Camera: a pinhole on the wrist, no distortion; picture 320 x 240 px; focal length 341.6 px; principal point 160.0 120.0 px. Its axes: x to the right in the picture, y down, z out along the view. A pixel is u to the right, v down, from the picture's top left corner.
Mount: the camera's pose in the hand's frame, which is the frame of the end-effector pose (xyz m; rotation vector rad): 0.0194 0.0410 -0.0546 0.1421 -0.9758 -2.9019
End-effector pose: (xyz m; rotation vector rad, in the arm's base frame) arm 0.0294 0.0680 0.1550 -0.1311 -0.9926 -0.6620
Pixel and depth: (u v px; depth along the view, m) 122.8 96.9 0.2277
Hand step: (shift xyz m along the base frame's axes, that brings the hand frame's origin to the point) 0.0298 0.1916 0.1165
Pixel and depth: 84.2 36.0 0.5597
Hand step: 0.0822 0.4871 0.3287
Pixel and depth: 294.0 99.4 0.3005
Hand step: -0.0423 0.3034 0.0273
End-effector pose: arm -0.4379 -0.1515 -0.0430 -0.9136 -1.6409 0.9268
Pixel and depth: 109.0 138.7 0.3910
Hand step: -0.2368 0.1032 -0.2797
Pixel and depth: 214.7 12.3 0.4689
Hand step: -0.1357 0.0476 -0.4777
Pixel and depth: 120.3 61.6 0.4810
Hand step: -0.2237 0.1440 -0.4102
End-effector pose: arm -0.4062 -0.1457 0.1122 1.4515 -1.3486 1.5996
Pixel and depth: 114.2 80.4 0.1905
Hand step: -0.1333 -0.1384 -0.0382
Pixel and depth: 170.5 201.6 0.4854
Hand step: -0.0616 -0.4369 -0.1539
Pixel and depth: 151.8 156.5 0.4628
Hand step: -0.1257 -0.4028 -0.1357
